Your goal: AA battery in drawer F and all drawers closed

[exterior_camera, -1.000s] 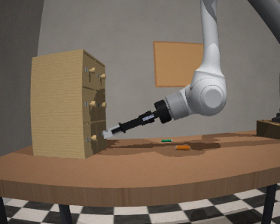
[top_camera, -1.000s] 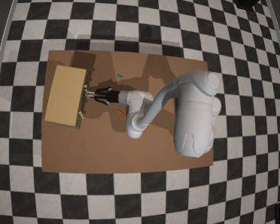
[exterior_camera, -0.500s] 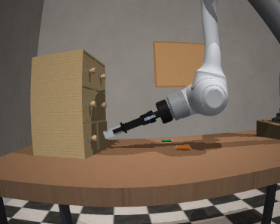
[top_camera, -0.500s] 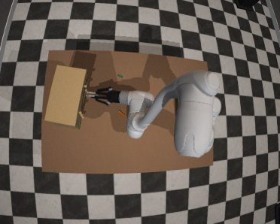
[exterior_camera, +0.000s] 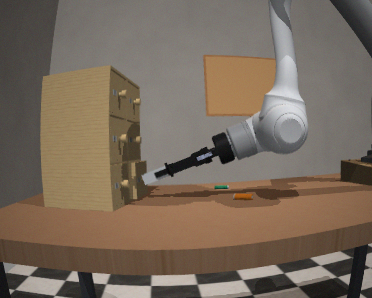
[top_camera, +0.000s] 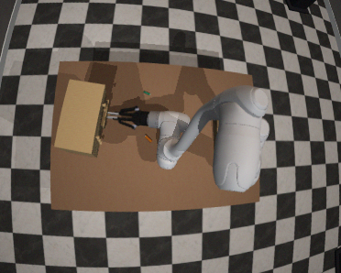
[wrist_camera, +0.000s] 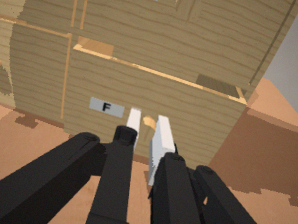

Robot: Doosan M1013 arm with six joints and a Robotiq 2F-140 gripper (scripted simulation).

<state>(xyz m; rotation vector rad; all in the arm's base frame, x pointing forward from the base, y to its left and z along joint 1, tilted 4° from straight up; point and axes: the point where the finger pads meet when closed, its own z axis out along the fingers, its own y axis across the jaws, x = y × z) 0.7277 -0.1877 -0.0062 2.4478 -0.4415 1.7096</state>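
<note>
Right now the orange AA battery is 180 mm behind my hand, 150 mm to the left of it and 50 mm below it. The rest, counted from my hand: green battery 210 mm behind, 120 mm to the right, 50 mm below.
</note>
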